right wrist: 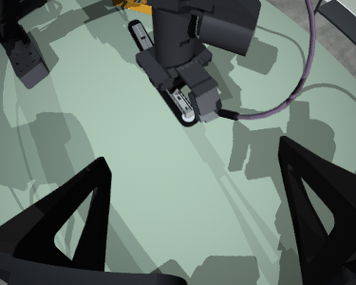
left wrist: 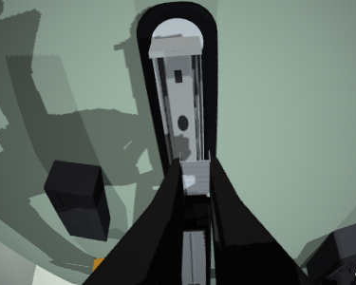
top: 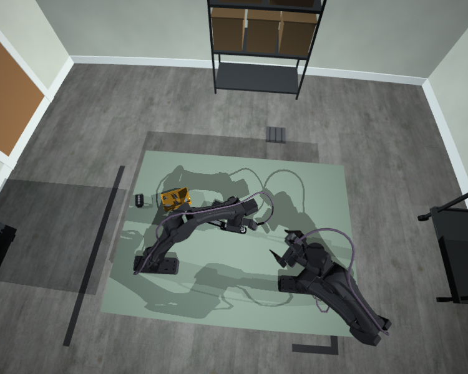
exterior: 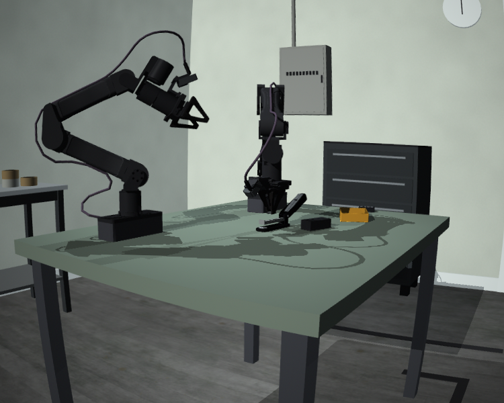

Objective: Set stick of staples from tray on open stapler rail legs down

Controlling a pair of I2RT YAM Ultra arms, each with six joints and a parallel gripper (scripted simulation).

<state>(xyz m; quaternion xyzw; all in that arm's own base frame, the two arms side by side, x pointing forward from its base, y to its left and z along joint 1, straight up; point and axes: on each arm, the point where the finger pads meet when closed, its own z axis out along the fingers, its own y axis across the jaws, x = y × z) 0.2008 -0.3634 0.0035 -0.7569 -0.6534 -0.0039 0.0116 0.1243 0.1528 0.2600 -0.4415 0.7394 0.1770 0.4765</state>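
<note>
The black stapler is 1 cm ahead of my left hand, 6 cm to the left of it and 2 cm below it. From my left hand the other things lie so: black block 11 cm ahead, 8 cm to the left, 4 cm below; then orange tray 12 cm ahead, 33 cm to the left, 4 cm below.
</note>
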